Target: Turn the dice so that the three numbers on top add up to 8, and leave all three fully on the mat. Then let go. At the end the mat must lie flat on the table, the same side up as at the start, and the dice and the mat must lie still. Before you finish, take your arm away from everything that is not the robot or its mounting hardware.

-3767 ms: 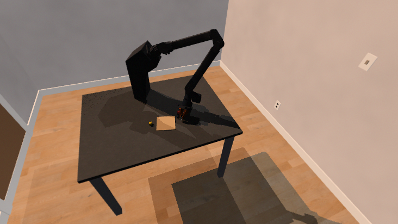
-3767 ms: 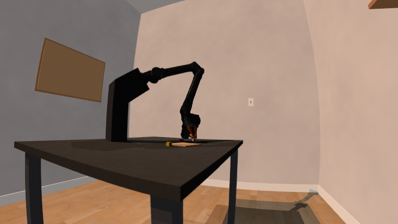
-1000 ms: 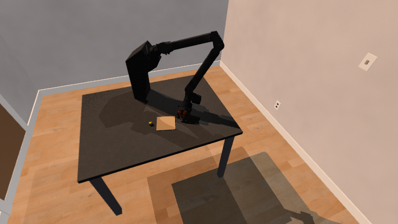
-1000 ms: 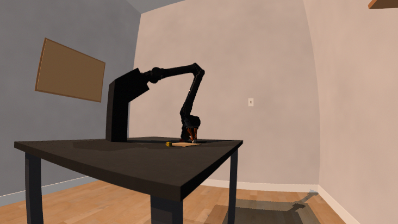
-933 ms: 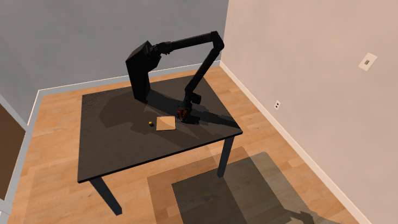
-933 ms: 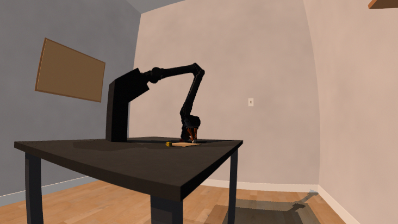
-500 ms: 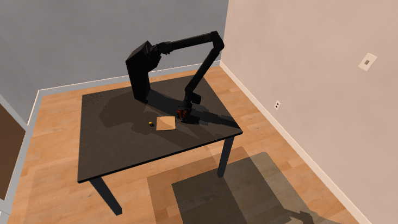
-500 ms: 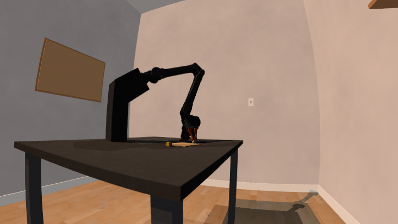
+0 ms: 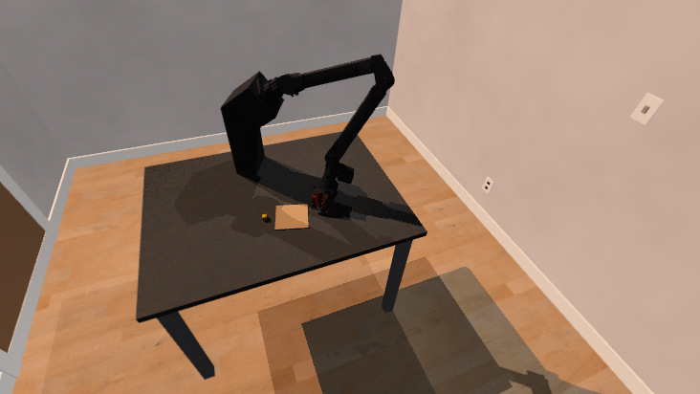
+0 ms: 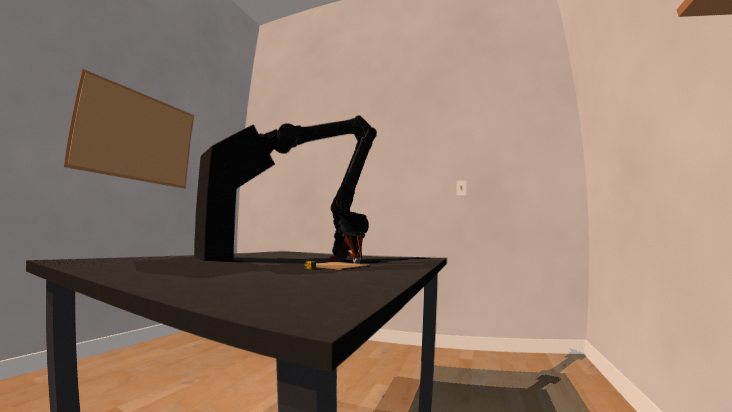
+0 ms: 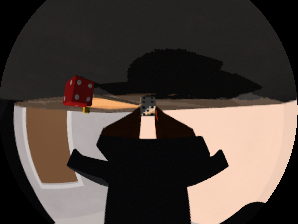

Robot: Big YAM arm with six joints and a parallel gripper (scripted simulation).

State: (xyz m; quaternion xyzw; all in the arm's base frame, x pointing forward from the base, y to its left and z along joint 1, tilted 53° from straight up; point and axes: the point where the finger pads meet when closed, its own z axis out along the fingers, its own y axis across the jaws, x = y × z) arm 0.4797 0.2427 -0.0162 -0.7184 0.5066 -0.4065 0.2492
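Right now my hand is 10 mm above the white die. The rest, counted from my hand: yellow die: 240 mm to the right, 10 mm below, 10 mm behind; then tan mat: 120 mm to the right, 20 mm below; then red die: 90 mm behind, 10 mm to the right, 10 mm below.
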